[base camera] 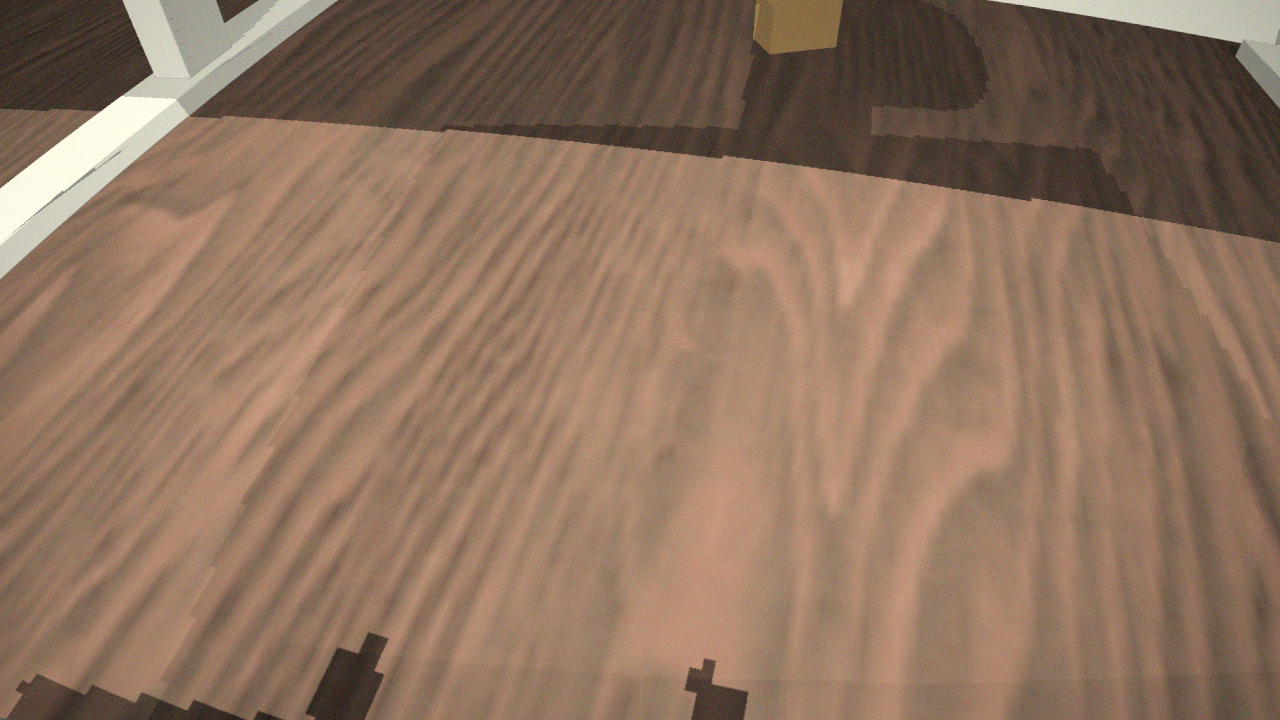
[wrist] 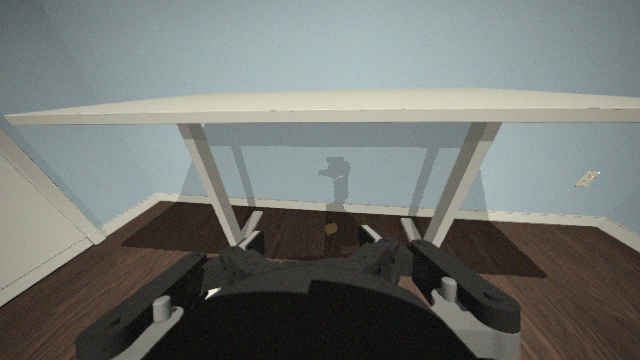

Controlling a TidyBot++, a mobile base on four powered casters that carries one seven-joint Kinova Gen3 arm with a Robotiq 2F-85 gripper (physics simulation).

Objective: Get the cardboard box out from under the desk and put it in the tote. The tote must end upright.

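Frame: origin at the arm's base, x ahead, y right, z down, level; millimetres.
Seen in the pictures: gripper, fingertip midpoint: [wrist: 312, 238].
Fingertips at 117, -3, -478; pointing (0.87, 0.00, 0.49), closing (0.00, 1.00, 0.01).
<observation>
Pixels of each thing's middle, then the offset from my fingertips to it, as dx, dy, dz. "spot": a spot on its surface instead. Level surfaces: height alone.
- small cardboard box at the middle of its body: [base camera: 797, 19] [wrist: 330, 228] +806, +120, +848
- white desk at its surface level: dz -75
- right foot at a spot on its surface: [base camera: 1262, 67] spot: +804, +687, +857
- left leg at a spot on its surface: [wrist: 212, 185] spot: +681, -528, +339
- right leg at a spot on its surface: [wrist: 462, 185] spot: +485, +665, +293
The small cardboard box [base camera: 799, 25] [wrist: 330, 228] sits on the shaded floor under the white desk [wrist: 320, 104], between its two legs. In the base camera view it is cut off by the top edge, right of the middle. In the wrist view it is small and far off, seen through the gap between the fingers. My gripper [wrist: 312, 238] is open and empty, well in front of the box and apart from it. The gripper itself does not show in the base camera view. The blue tote does not show in either view.
The desk's left foot [base camera: 89, 165] runs along the left in the base camera view; part of the right foot [base camera: 1262, 67] shows at the upper right. The left leg [wrist: 212, 185] and right leg [wrist: 462, 185] flank the box. A blue wall [wrist: 320, 45] stands behind; a white door [wrist: 35, 225] is left.
</observation>
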